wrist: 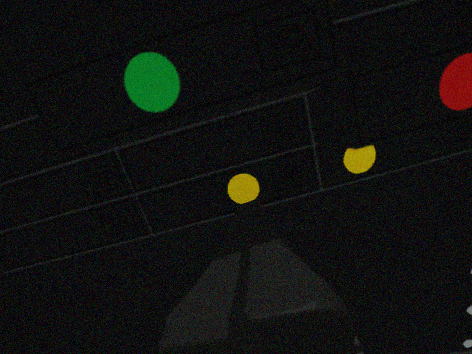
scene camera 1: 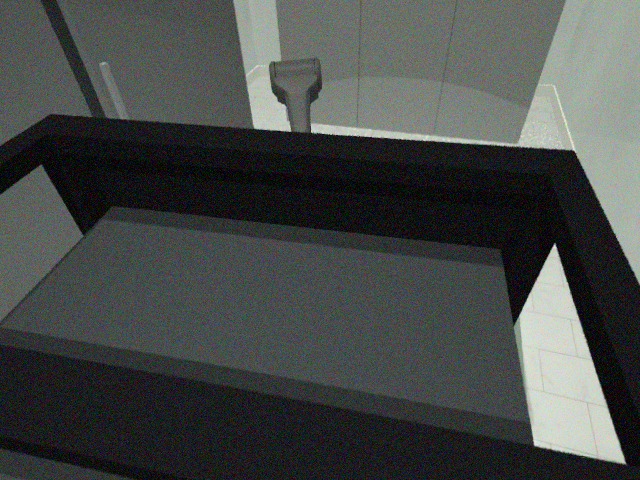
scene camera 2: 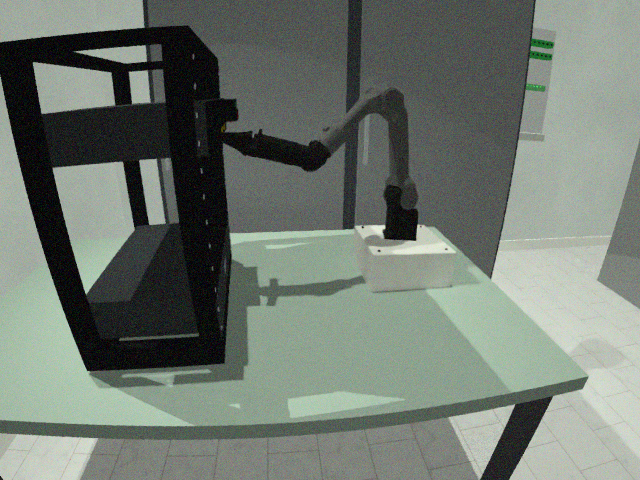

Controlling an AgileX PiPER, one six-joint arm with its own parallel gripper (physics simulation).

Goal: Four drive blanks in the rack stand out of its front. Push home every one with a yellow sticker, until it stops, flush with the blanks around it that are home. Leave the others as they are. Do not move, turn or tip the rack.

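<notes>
The black rack (scene camera 1: 310, 147) (scene camera 2: 209, 217) stands upright. In the wrist view a blank with a yellow sticker (wrist: 243, 188) looks level with its neighbours, with thin seams running straight past it. A second yellow sticker (wrist: 359, 159) is right of it, its top hidden by the blank above; it looks about as deep. The blanks with the green sticker (wrist: 152, 82) and the red sticker (wrist: 459, 82) stand out nearer the camera. My gripper (scene camera 2: 222, 135) (wrist: 252, 213) is shut and empty, its tips just below the first yellow sticker. Whether they touch the front is unclear.
A dark block (scene camera 2: 222, 109) stands out of the rack's front just above my fingertips. My arm (scene camera 2: 364, 105) reaches over from the white base box (scene camera 2: 408, 271) on the green table (scene camera 2: 330, 341). Pale dots (wrist: 469, 310) run along the rack's side post.
</notes>
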